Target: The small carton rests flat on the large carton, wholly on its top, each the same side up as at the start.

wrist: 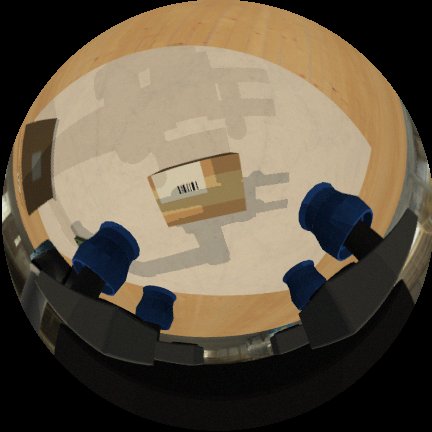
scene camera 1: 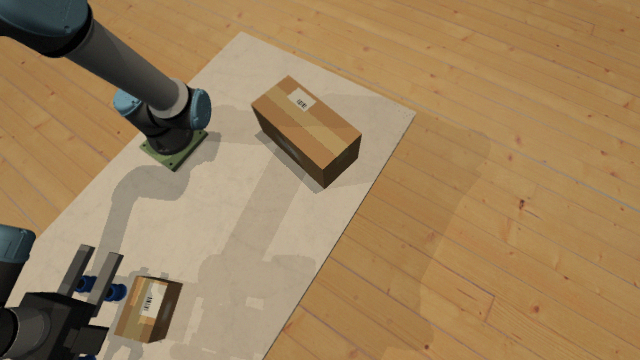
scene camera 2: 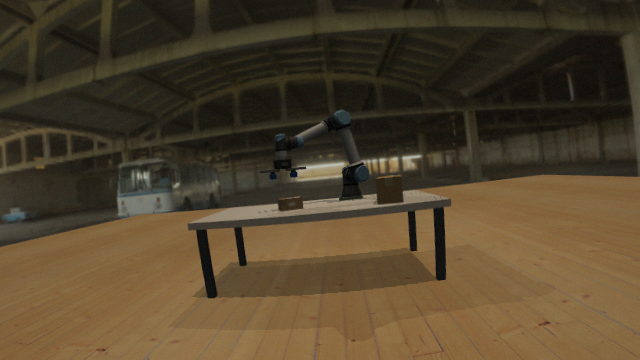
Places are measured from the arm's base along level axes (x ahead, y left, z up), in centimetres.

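Where they show: end effector, tool point: (wrist: 223, 267) (scene camera 1: 89, 322) (scene camera 2: 283, 178); arm's base, origin of the base link: (scene camera 1: 173, 136) (scene camera 2: 351, 196).
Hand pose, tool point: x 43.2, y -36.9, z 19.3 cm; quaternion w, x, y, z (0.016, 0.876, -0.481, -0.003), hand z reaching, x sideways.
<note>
Things, the pixels of their top centre, and the offset from my tool point.
- small carton, middle of its top: (wrist: 198, 193) (scene camera 1: 141, 308) (scene camera 2: 289, 197) dz -13.3, dx -0.1, dy +2.7 cm
- large carton, middle of its top: (scene camera 1: 303, 118) (scene camera 2: 389, 176) dz -5.6, dx -6.6, dy +68.4 cm
The small carton (scene camera 1: 145, 310) (scene camera 2: 290, 203) (wrist: 200, 190) lies flat on the table, with tape and a barcode label on its top. The large carton (scene camera 1: 306, 122) (scene camera 2: 389, 189) stands flat on the same table, apart from the small one, with its tape and label facing up. Its dark side (wrist: 40, 165) shows at the left edge of the wrist view. My gripper (scene camera 1: 75, 320) (scene camera 2: 283, 174) (wrist: 225, 265) is open, with four blue suction cups holding nothing. It hangs above the small carton with a clear gap. Part of it is hidden in scene camera 1.
The pale table (scene camera 1: 220, 220) (scene camera 2: 320, 216) (wrist: 325, 145) carries both cartons and the arm's green base plate (scene camera 1: 175, 164). The base stands between the cartons along the table's length, nearer the far long edge. A bus (scene camera 2: 145, 187) shows in the background.
</note>
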